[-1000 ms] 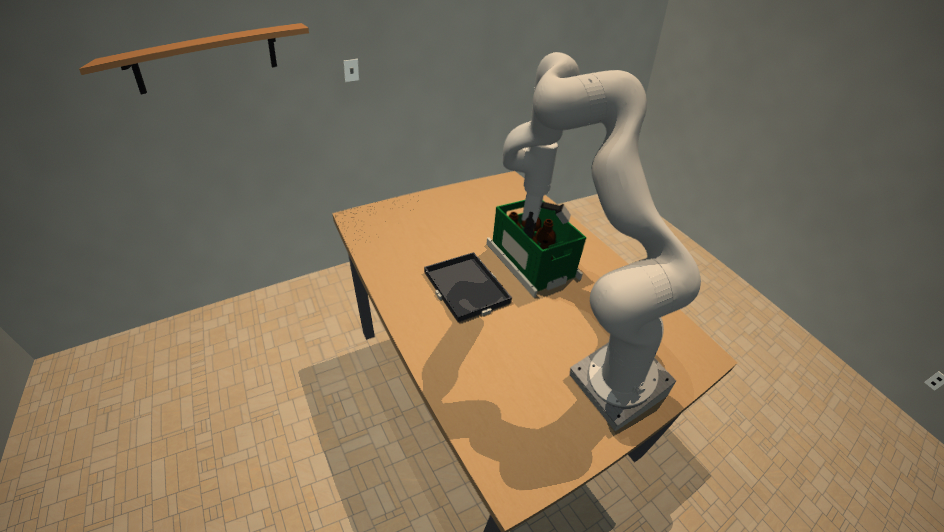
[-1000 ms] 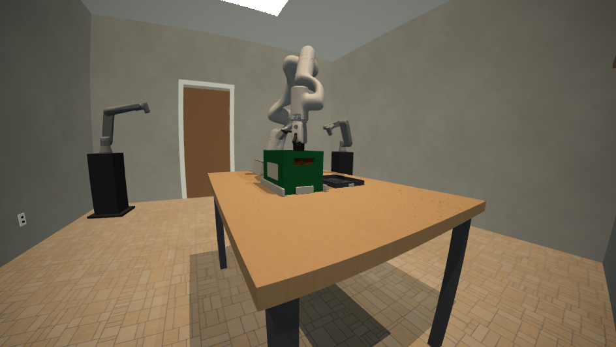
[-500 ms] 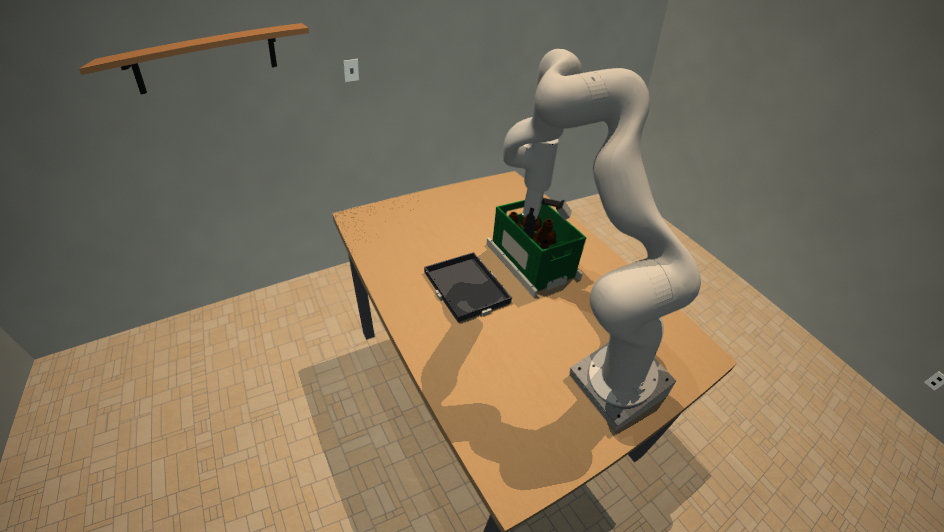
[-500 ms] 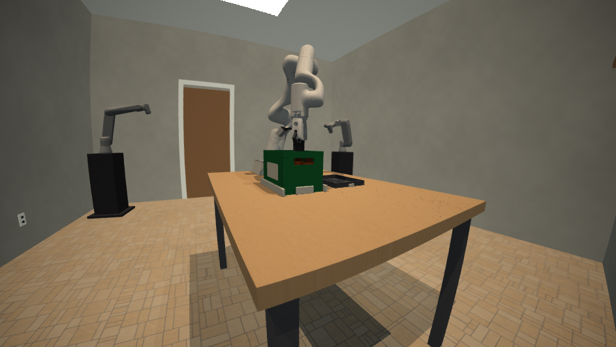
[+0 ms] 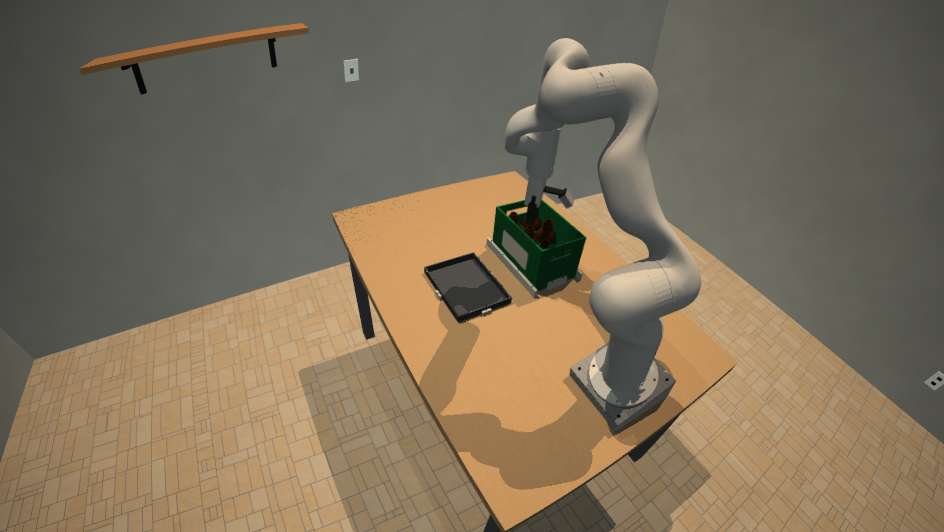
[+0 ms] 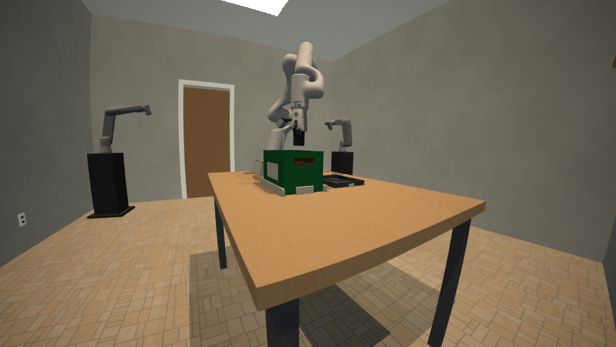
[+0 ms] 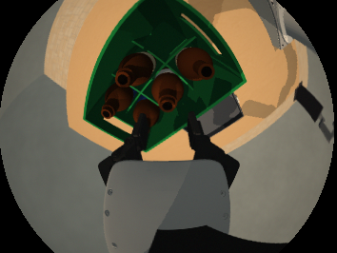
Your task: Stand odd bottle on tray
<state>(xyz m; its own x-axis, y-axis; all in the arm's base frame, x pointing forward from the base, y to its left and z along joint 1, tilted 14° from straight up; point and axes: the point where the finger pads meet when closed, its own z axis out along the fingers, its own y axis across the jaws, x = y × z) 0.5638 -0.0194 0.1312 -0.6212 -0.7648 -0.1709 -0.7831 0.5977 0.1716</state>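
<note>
My gripper is now 130 mm above the green crate, 40 mm to the left of it and 10 mm short of it. Also, from my hand: brown bottle 130 mm below, 80 mm behind, 10 mm to the right; black tray 230 mm to the left, 200 mm below, 40 mm behind.
</note>
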